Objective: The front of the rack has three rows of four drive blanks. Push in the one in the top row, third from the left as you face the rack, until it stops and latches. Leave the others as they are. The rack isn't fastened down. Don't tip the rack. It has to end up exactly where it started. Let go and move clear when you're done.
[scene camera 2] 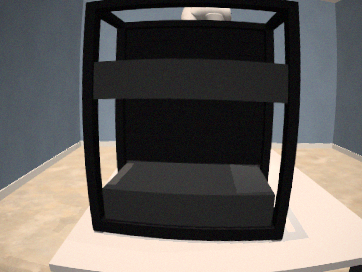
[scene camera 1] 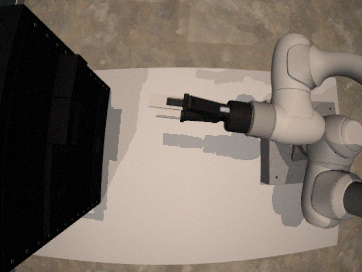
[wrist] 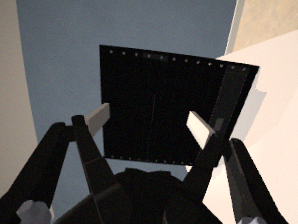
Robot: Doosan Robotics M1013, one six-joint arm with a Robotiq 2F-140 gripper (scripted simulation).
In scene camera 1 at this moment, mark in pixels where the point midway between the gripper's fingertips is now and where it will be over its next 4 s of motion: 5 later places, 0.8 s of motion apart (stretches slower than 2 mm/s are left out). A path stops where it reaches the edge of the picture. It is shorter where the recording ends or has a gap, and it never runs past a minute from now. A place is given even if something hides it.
My gripper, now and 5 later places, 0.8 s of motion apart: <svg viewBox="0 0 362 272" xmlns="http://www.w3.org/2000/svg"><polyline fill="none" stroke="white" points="153,106 144,109 102,127 85,131 87,124 73,122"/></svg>
